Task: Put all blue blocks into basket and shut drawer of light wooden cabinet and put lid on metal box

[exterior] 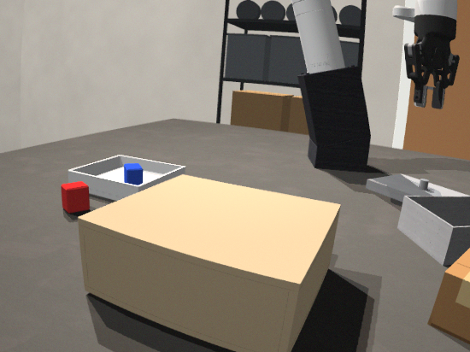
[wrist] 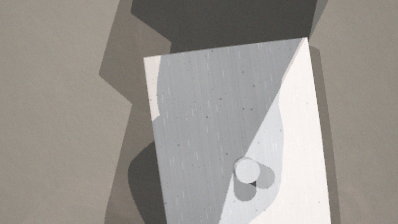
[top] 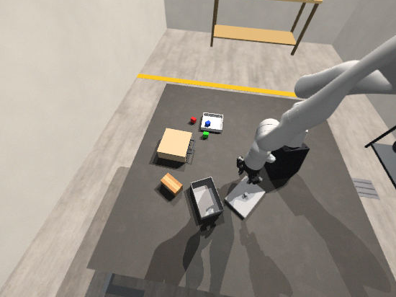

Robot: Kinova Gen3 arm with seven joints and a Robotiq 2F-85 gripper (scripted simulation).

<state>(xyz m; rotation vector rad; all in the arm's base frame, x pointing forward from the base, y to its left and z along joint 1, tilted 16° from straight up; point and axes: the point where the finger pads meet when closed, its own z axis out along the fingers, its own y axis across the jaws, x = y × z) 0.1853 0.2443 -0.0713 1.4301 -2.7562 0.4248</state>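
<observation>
My gripper is now 18 cm above the lid, 5 cm past it and 1 cm to the right of it. Also, from my hand: grey metal box 17 cm below, 15 cm ahead, 10 cm to the left; brown box 34 cm ahead, 16 cm below, 10 cm to the left; drawer 40 cm ahead, 16 cm below, 15 cm to the right.
</observation>
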